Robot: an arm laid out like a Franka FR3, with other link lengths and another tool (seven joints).
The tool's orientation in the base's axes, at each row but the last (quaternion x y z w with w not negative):
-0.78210 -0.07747 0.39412 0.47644
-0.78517 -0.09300 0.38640 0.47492
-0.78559 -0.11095 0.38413 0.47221
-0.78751 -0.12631 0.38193 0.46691
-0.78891 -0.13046 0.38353 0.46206
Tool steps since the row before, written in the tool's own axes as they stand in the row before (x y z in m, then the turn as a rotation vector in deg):
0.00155 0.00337 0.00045 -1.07 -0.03 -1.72
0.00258 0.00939 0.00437 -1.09 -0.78 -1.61
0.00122 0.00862 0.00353 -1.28 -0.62 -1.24
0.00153 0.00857 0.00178 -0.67 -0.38 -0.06
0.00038 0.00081 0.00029 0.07 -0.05 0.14
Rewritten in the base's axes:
-0.00012 -0.00072 -0.00366 0.47 -1.69 1.01
-0.00335 -0.00072 -0.01011 0.55 -1.23 1.61
-0.00329 -0.00159 -0.00865 0.12 -1.17 1.47
-0.00160 -0.00257 -0.00835 -0.35 -0.21 0.66
-0.00008 -0.00004 -0.00094 -0.05 0.15 -0.03

